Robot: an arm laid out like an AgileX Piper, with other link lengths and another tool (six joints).
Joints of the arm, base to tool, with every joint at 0 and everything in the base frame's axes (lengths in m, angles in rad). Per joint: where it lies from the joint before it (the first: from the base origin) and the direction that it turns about. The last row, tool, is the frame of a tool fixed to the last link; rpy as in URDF.
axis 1: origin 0 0 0.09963 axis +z
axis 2: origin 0 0 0 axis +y
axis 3: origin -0.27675 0 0.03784 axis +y
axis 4: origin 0.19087 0 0.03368 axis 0.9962 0 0.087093
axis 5: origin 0 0 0 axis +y
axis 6: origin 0.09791 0 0.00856 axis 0.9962 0 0.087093
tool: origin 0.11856 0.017 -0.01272 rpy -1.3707 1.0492 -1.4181
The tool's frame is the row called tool.
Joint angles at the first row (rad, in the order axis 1, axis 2, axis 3, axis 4, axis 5, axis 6):
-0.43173 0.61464 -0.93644 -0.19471 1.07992 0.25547
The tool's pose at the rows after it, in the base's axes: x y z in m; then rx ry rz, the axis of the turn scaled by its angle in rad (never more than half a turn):
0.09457 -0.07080 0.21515 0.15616 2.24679 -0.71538
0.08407 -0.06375 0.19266 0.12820 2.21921 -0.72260
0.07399 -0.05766 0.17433 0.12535 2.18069 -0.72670
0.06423 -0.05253 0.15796 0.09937 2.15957 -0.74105
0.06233 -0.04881 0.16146 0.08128 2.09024 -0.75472
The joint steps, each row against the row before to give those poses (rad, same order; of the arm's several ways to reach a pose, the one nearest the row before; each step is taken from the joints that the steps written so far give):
-0.00010 -0.09342 0.12909 -0.04809 -0.07698 -0.01800
0.00011 -0.11003 0.11970 0.00728 -0.04003 -0.01759
0.00092 -0.11424 0.09360 0.00442 -0.01695 -0.00100
-0.00003 -0.10188 0.06558 0.00808 0.01115 -0.03011
-0.00001 -0.06927 0.00906 0.01523 -0.01000 -0.02259

